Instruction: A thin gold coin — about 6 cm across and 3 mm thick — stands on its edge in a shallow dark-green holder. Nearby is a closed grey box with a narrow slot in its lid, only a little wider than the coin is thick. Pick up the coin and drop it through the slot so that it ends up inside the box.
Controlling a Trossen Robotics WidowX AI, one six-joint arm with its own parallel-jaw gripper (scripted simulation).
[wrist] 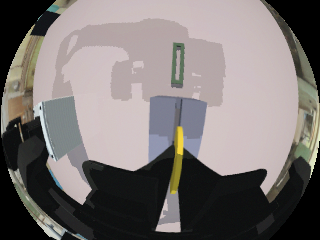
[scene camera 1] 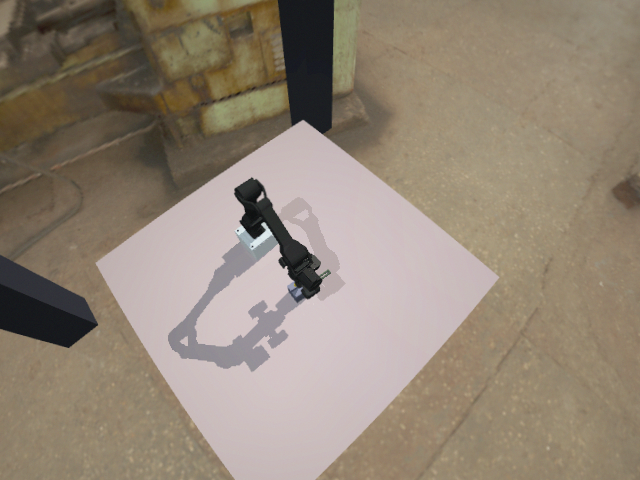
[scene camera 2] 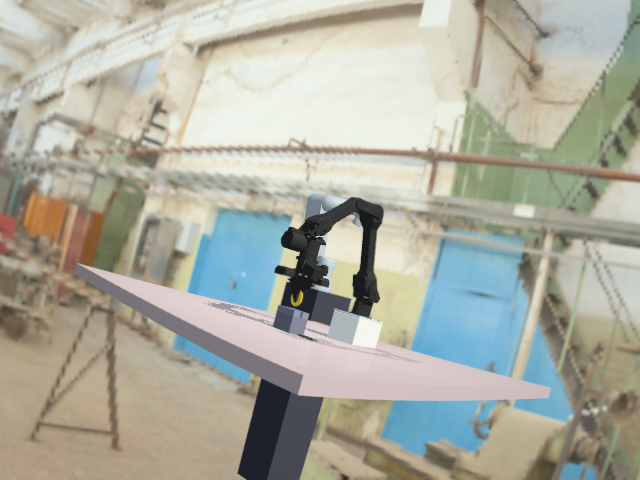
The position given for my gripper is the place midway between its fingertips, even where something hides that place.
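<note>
Gold coin held by my gripper (scene camera 2: 295, 302). The wrist view also shows the gripper (wrist: 175, 150).
</note>
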